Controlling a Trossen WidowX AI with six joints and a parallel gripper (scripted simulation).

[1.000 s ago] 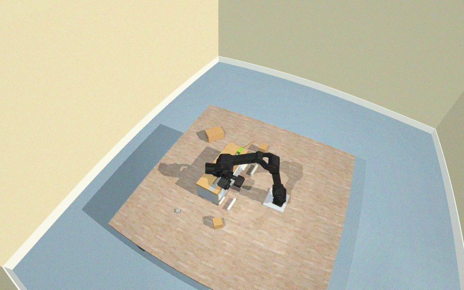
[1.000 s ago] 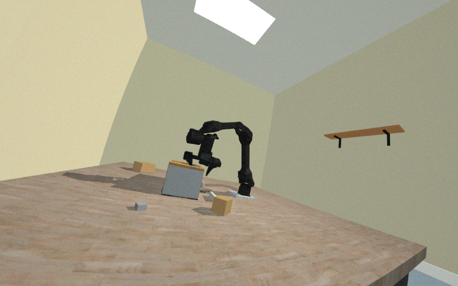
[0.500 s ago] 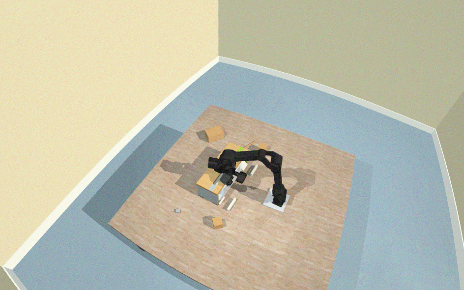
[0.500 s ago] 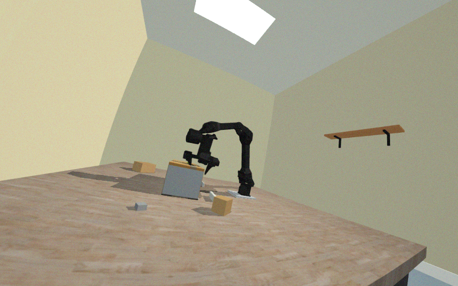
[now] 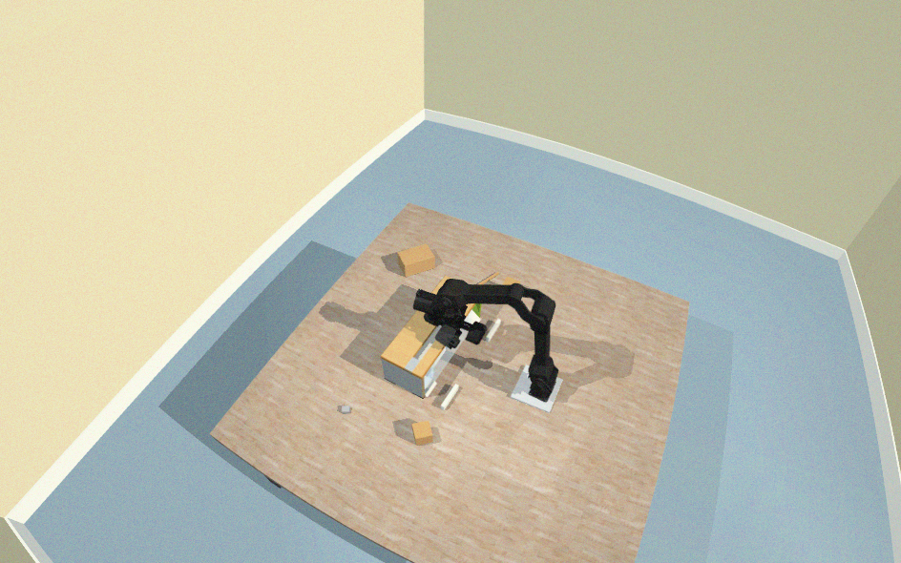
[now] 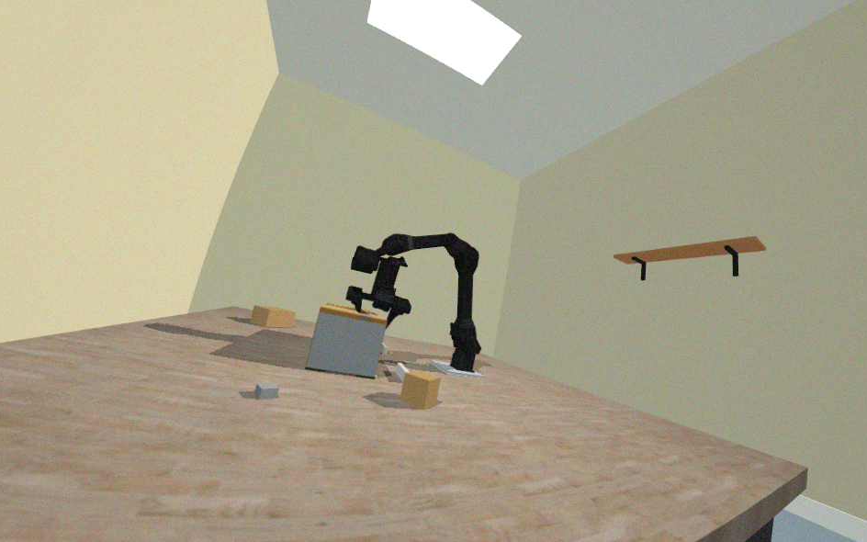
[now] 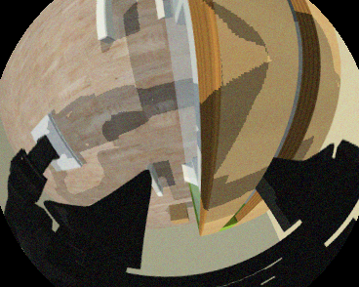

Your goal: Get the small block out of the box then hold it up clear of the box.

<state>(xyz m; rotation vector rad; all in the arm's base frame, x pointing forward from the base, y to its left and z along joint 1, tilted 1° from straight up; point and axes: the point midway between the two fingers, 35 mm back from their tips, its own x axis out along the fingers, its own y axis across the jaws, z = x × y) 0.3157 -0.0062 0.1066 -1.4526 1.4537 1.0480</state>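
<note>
The brown block lies 50 mm ahead of my gripper tip and 20 mm to the right of it. Also, from my gripper tip: clear-fronted box: 30 mm to the left, 30 mm below, 30 mm ahead; then grey block: 380 mm to the left, 170 mm ahead, 80 mm below.
</note>
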